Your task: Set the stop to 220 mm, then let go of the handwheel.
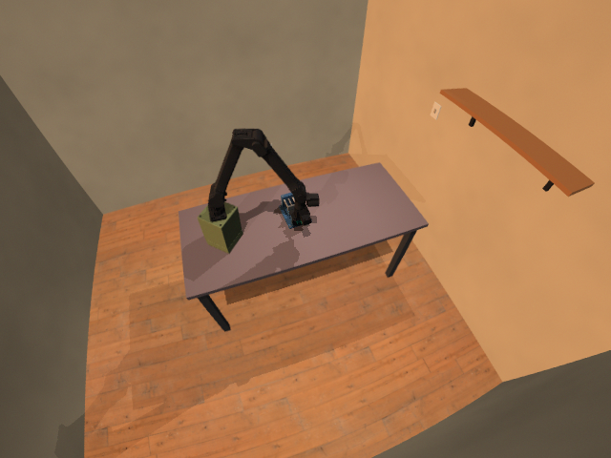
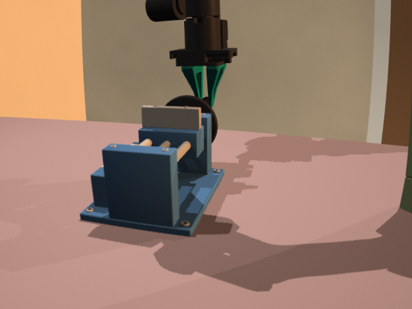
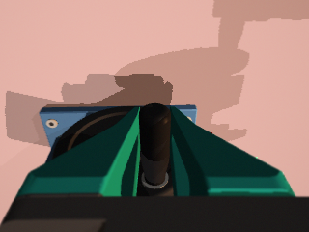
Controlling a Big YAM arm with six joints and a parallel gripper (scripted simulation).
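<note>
My gripper is now 20 mm short of the grey stop plate, 130 mm to the right of it and 10 mm above it. Also, from my hand: black crank handle 10 mm to the left.
</note>
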